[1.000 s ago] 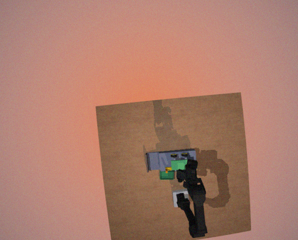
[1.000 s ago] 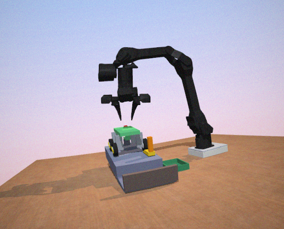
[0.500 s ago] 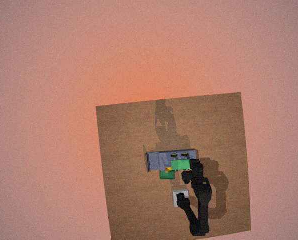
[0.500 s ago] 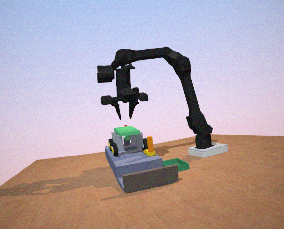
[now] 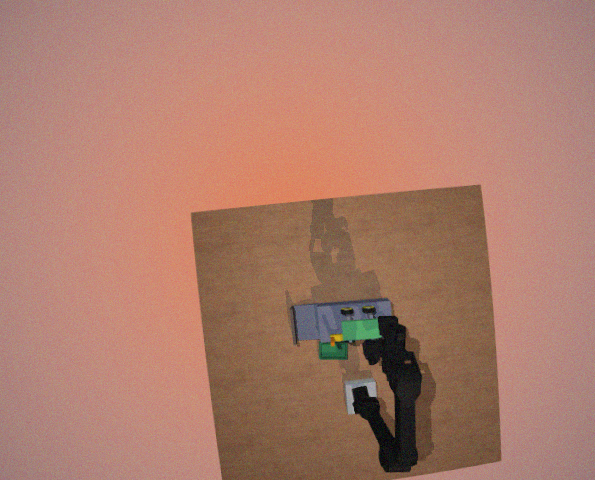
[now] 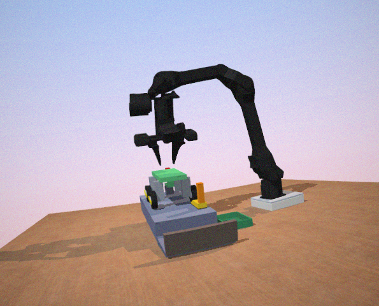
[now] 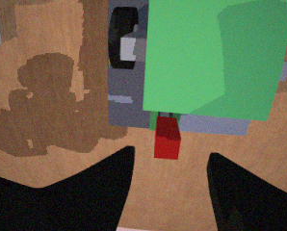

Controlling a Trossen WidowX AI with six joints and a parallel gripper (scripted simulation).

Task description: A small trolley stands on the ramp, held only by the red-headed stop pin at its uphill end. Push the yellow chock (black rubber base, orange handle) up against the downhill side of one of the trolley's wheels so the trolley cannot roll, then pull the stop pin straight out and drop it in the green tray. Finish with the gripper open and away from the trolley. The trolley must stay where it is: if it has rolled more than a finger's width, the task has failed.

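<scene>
My gripper tip is now 20 mm to the left of the stop pin and 50 mm above it. Also, from my gripper tip: grey ramp (30 mm ahead, 80 mm to the left, 130 mm below); yellow chock (20 mm behind, 170 mm to the left, 100 mm below); trolley (30 mm ahead, 80 mm to the left, 70 mm below).
</scene>
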